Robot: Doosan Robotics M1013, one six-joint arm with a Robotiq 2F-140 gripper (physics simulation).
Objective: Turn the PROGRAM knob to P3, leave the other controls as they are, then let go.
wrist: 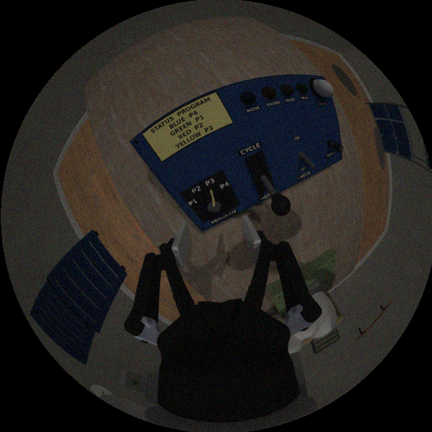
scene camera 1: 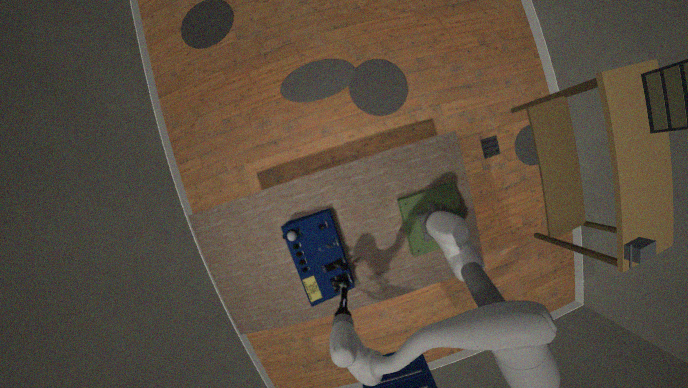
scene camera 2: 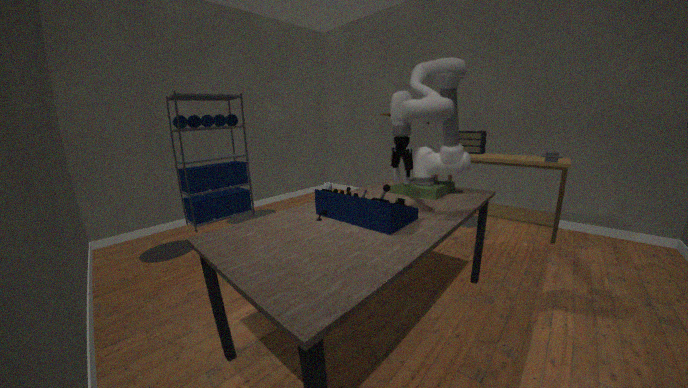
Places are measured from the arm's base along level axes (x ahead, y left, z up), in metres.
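Where they show: gripper, between the fingertips: (scene camera 2: 401, 182); arm's base, origin of its link: (scene camera 1: 434, 222) (scene camera 2: 424, 184).
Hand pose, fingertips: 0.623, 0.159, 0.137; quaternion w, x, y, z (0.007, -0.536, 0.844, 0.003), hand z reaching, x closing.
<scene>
Each offset is from my fingertips to the top centre of the thing, as dx, dy, dz. "spot": to the spot under its first point. Level surfaces: height alone.
The PROGRAM knob @[+0.008, -0.001, -0.075] (scene camera 2: 400, 201) (wrist: 214, 206) is a dark round knob with a pale pointer line, on a black square near one corner of the blue control box (scene camera 1: 312, 262) (scene camera 2: 360, 210) (wrist: 275, 125). In the wrist view its pointer is directed at the P3 label. My gripper (scene camera 2: 402, 176) (wrist: 214, 226) is open and empty, its pale fingertips apart from the knob and above the box. In scene camera 1 the gripper and arm hide the knob. The CYCLE lever @[-0.048, -0.120, -0.032] (scene camera 2: 387, 188) (wrist: 281, 205), with a black ball, leans toward HOLD. The CHECK switch (wrist: 306, 160) tilts toward OFF.
The box stands on a wood-grain table @[dz -0.197] (scene camera 1: 240, 270) (scene camera 2: 290, 265) (wrist: 150, 75). A large white knob @[spot: +0.149, -0.384, -0.016] (scene camera 1: 291, 235) (wrist: 323, 88) and several dark round controls line its far edge. A green plate (scene camera 1: 412, 220) (scene camera 2: 440, 191) under the arm's base is beside it. A shelf rack (scene camera 2: 246, 150) stands behind the table.
</scene>
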